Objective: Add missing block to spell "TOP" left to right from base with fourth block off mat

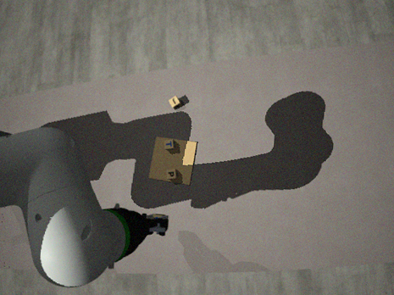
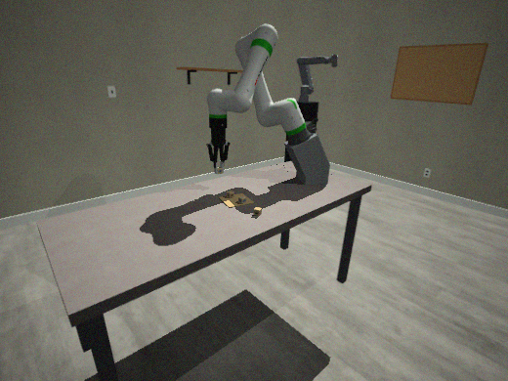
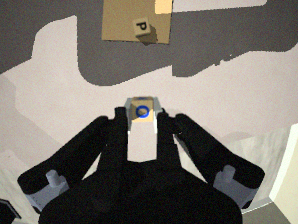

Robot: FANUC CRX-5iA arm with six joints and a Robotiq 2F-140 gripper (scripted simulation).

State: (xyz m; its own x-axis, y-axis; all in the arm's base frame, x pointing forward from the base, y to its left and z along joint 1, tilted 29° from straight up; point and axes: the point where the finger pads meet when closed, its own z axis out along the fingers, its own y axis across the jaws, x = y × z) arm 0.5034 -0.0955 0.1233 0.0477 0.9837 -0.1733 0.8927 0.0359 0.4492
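Right now the mat is 180 mm to the left of my hand and 130 mm below it. The rest, counted from my hand: P block (130 mm to the left, 110 mm below, 10 mm ahead); then O block (20 mm below).
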